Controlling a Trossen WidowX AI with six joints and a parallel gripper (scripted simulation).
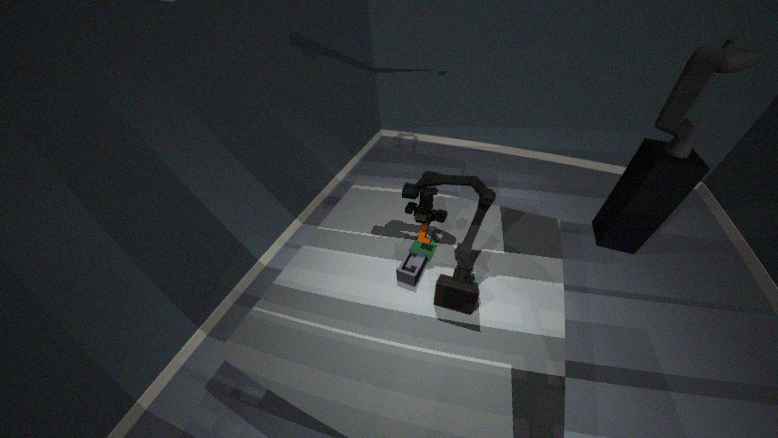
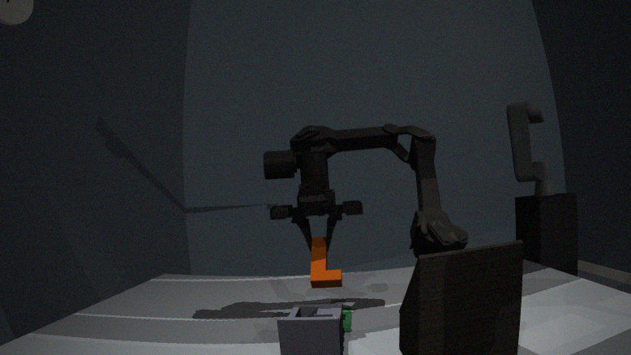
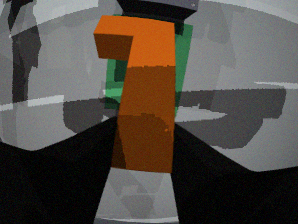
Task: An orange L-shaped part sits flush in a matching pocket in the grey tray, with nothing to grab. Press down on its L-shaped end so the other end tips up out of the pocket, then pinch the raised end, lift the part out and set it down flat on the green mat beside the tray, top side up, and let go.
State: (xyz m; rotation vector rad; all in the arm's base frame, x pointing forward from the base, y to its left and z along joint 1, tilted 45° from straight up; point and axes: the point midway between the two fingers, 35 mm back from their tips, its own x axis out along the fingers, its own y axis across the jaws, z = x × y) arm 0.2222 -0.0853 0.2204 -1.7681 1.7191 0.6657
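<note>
Right now my gripper tip is 2 cm to the right of the green mat and 17 cm above it. The rest, counted from my gripper tip: orange L-shaped part: 1 cm behind, 3 cm to the left, 3 cm below.
</note>
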